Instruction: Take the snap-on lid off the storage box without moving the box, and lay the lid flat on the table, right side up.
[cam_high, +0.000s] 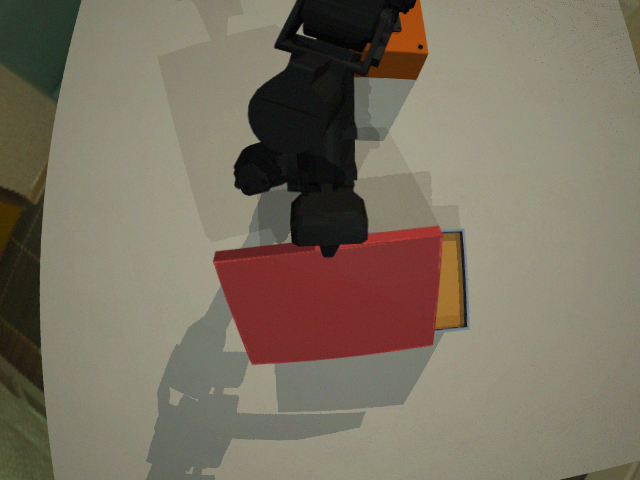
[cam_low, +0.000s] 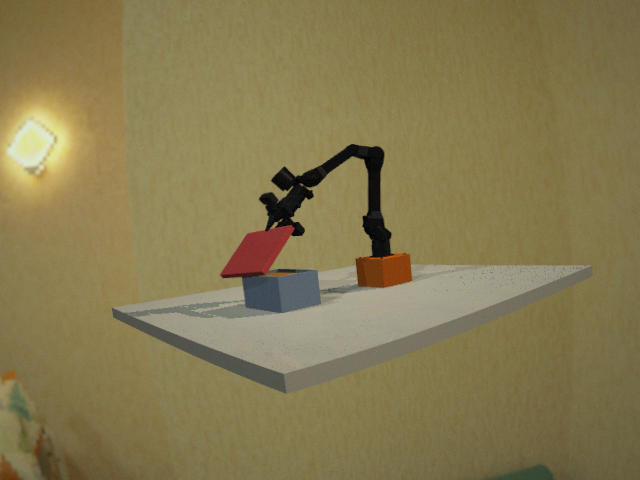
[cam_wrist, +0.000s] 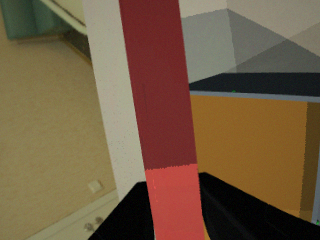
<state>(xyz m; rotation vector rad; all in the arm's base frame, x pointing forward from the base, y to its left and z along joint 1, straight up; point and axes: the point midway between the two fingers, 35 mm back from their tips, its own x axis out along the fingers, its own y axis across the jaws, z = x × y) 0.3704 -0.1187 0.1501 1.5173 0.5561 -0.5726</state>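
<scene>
The red lid is 60 mm ahead of my gripper tip, 10 mm to the left of it and 50 mm below it. Also, from my gripper tip: grey-blue storage box (40 mm ahead, 100 mm to the left, 180 mm below).
</scene>
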